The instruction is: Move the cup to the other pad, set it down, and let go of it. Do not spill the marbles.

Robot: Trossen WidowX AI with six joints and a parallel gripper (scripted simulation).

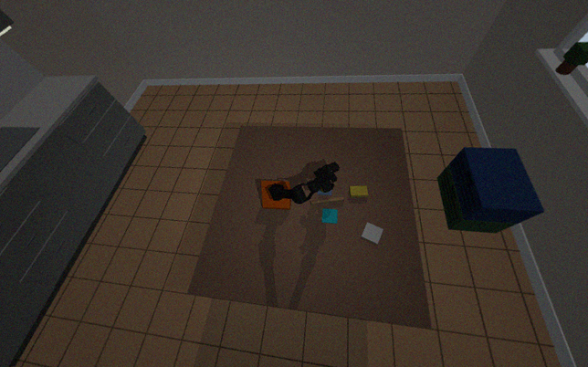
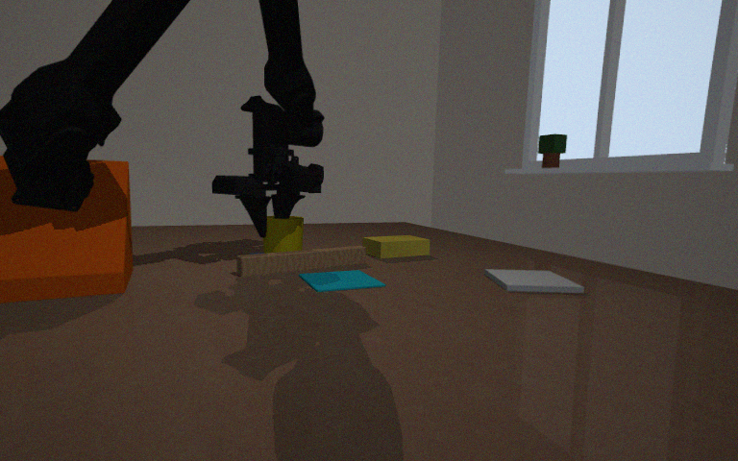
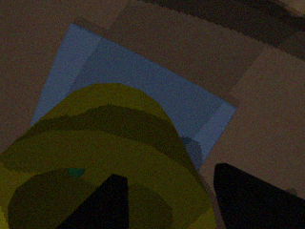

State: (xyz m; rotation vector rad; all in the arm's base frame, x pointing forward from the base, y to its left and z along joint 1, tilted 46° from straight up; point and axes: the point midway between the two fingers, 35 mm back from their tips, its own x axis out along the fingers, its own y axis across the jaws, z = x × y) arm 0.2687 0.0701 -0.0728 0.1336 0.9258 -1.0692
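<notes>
My gripper tip is 20 mm short of the yellow-green cup, 20 mm to the right of it and 10 mm above it. From my gripper tip the other things lie so: cyan pad (80 mm ahead, 170 mm to the right, 50 mm below); then low wooden bar (50 mm ahead, 80 mm to the right, 40 mm below); then blue pad (20 mm ahead, 20 mm to the left, 50 mm below).
</notes>
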